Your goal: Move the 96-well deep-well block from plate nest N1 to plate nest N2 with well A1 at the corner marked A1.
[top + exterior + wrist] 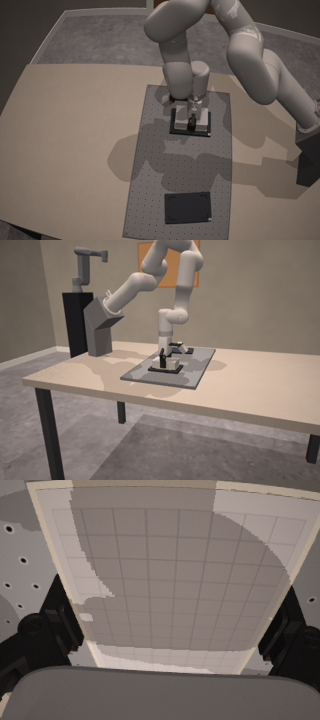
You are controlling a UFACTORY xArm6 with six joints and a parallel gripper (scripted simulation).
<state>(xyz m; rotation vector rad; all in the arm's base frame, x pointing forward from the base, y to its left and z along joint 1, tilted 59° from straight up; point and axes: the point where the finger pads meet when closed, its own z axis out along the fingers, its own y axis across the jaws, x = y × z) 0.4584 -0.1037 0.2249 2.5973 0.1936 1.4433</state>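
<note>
The 96-well deep-well block lies right at my hand. From my hand the other things lie so: plate nest N2 (37 cm to the left, 4 cm behind, 2 cm below); plate nest N1 (2 cm below); white corner mark (41 cm to the left, 12 cm behind, 2 cm below).
</note>
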